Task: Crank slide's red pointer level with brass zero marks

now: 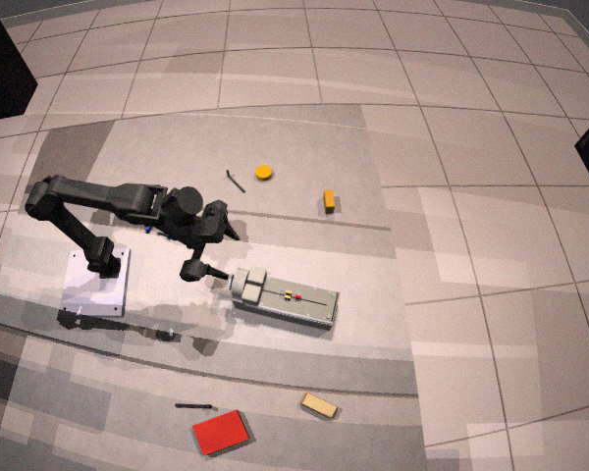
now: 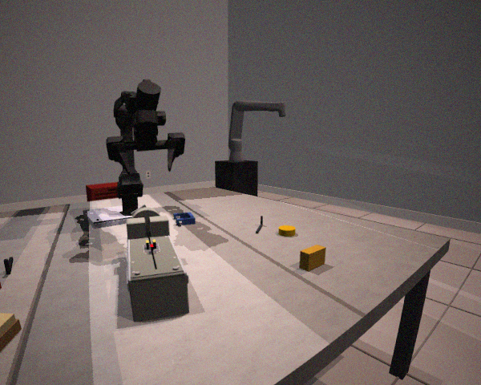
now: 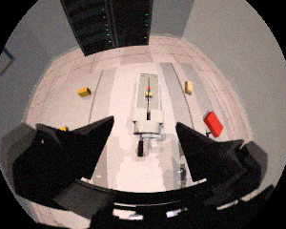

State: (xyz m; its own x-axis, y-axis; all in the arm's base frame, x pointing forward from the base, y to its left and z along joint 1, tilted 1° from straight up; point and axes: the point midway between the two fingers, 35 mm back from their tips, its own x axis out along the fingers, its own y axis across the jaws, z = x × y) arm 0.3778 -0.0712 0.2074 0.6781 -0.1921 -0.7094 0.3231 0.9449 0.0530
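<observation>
The dark crank handle lies 140 mm below my gripper tip, 50 mm behind it and 20 mm to the left of it. From my gripper tip the other things lie so: blue block: 240 mm behind, 220 mm to the left, 200 mm below; bent black rod: 370 mm to the left, 200 mm below, 30 mm behind; red pointer: 150 mm ahead, 130 mm below, 60 mm to the right.
</observation>
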